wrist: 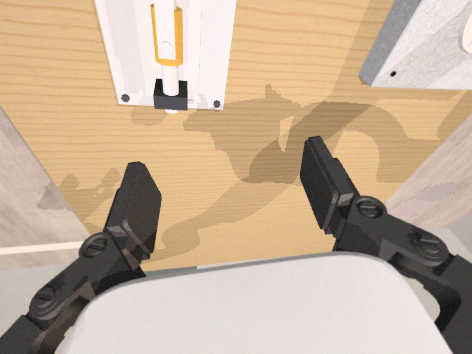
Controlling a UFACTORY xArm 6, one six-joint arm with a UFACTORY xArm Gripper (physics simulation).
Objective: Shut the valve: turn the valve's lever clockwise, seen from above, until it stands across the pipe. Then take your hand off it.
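The valve's white base plate (211,65) lies on the wooden board at the upper left, cut off by the top edge. The white pipe (171,80) runs up the view along it, through a black bracket (164,103). An orange sleeve (170,63) surrounds the pipe. A white bar (166,30) with a rounded mark lies over the sleeve, in line with the pipe; whether it is part of the lever is unclear. The lever's far part is out of view. My gripper (227,168) is open and empty, its fingers below the plate in the view, apart from the valve.
A grey speckled block (425,60) with a dark hole stands at the upper right on the wooden board (280,40). Pale greyish surfaces flank the board at left (25,200) and right. Shadows of the arm fall across the board.
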